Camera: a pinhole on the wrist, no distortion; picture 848 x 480 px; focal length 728.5 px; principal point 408.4 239.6 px. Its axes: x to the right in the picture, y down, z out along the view. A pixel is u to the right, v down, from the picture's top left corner.
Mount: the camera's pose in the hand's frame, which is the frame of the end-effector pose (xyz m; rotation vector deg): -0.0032 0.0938 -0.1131 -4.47 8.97 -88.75
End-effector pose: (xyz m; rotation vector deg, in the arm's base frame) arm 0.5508 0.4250 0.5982 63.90 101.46 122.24
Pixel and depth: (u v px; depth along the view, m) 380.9 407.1 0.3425
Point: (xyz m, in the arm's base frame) 0.6245 0.6352 0.7412
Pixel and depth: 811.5 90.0 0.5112
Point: 0.7418 0.7812 0.4026
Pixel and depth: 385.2 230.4 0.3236
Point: 0.6796 0.5847 0.7007
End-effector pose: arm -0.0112 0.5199 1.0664 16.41 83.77 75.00
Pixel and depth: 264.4 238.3 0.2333
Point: 0.0157 0.6551 1.1795
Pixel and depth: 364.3 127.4 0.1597
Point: -0.0137 0.5782 1.1561
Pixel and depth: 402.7 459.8 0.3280
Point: 0.0564 0.7659 1.0968
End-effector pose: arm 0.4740 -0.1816 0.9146 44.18 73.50 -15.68
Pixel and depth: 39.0 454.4 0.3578
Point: 0.8475 -0.1108 0.8862
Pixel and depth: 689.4 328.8 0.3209
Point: 0.6177 -0.3191 0.8345
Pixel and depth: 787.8 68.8 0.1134
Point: 0.4873 -0.1633 0.9358
